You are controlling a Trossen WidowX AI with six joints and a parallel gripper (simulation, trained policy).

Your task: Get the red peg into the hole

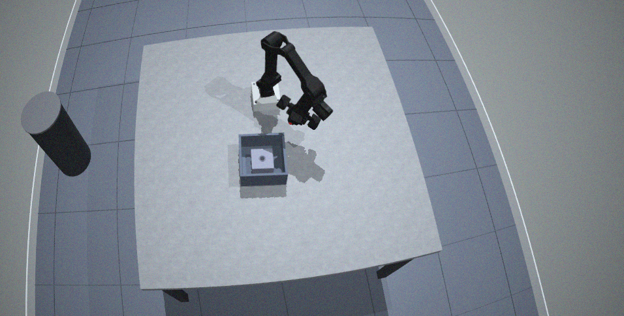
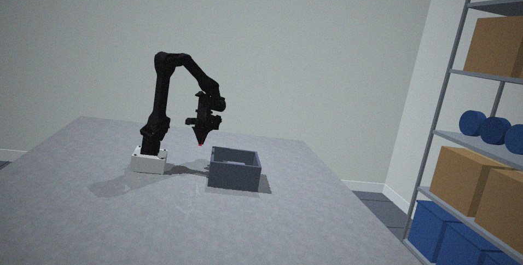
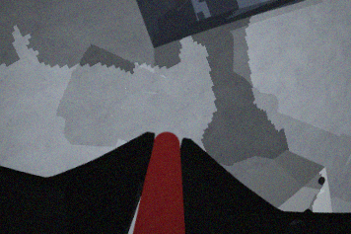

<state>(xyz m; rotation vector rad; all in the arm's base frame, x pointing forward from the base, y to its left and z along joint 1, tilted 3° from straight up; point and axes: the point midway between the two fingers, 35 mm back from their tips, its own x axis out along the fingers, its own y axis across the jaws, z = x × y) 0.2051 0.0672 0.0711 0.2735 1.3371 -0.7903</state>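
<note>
The grey plate is 12 cm ahead of my gripper tip, 15 cm to the right of it and 4 cm below it. From my gripper tip the other things lie so: grey box 12 cm ahead, 15 cm to the right, 6 cm below; red peg 1 cm to the left, 3 cm above.
</note>
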